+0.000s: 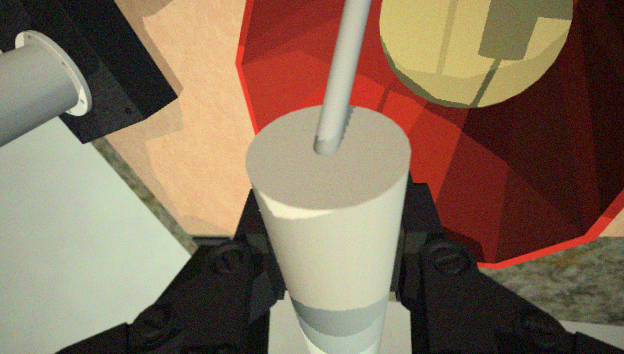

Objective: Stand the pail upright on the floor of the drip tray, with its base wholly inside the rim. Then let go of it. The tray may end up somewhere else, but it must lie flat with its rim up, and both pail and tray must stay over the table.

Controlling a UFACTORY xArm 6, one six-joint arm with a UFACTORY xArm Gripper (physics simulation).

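Places are measured from the arm's base along level axes (x right, y ahead, z up), in millimetres.
Where they show: arm's base, origin of its link: (57,74).
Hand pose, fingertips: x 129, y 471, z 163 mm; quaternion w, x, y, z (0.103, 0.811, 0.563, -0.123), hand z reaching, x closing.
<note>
Things, the pixels of their top centre, and the offset from my fingertips. "spot": a spot on its surface instead. Level surfaces: height alone.
- white cylinder, a spot on its surface: (332,250) spot: dx -23, dy +28, dz +52 mm
- thin grey rod, a spot on its surface: (345,65) spot: dx -48, dy +33, dz +29 mm
- wide red many-sided vessel, a spot on its surface: (295,75) spot: dx -22, dy -58, dz -94 mm
- yellow round piece, a spot on its surface: (425,40) spot: dx +9, dy +8, dz -194 mm
- peach-coloured surface, height of its surface: dz -232 mm
My gripper (337,181) is shut on a white cylinder (332,250), with one black finger on each side. A thin grey rod (345,65) runs from the cylinder's flat end out of the top edge. A wide red many-sided vessel (295,75), with sloping inner walls and a thin bright rim, lies beyond the fingers and runs out of the top edge. A yellow round piece (425,40) with a flat face shows within its outline at the upper right, cut off by the top edge. Which of these is the pail or the drip tray, I cannot tell.
A black block (107,75) with a grey cylinder (35,85) stands at the upper left. The peach-coloured surface (200,150) shows between it and the red vessel. A pale green surface (75,250) is at the lower left. Mottled grey ground (560,280) shows at the lower right.
</note>
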